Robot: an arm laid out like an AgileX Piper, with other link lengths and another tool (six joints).
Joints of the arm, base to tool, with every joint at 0 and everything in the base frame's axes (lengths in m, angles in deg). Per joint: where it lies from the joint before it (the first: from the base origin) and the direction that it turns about. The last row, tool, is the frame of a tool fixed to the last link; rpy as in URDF.
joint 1: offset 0 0 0.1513 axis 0 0 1
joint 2: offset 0 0 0 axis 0 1 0
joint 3: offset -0.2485 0 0.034 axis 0 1 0
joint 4: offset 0.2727 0 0.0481 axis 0.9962 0 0.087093
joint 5: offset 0 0 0 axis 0 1 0
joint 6: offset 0.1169 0 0.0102 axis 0.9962 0 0.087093
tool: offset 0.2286 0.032 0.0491 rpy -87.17 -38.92 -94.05
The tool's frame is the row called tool.
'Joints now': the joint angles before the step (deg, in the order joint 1, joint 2, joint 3, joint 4, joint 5, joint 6). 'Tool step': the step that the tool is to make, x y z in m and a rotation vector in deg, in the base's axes. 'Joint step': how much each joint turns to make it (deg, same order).
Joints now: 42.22, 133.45, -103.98, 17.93, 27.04, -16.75
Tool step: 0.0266, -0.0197, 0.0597, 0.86, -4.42, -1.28
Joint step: -2.21, -6.32, 0.83, -3.24, 1.54, 0.90
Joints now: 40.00, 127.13, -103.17, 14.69, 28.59, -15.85
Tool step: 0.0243, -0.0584, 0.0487, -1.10, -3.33, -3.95
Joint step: -4.20, -9.80, 6.43, -4.50, 1.25, 1.89
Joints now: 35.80, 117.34, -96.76, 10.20, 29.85, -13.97
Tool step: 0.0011, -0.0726, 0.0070, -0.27, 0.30, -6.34
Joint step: -4.64, -10.85, 13.95, -1.75, -2.93, 2.49
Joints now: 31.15, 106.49, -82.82, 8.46, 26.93, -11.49
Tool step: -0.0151, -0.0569, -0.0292, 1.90, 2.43, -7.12
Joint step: -3.43, -7.55, 15.83, 1.40, -7.37, 2.89
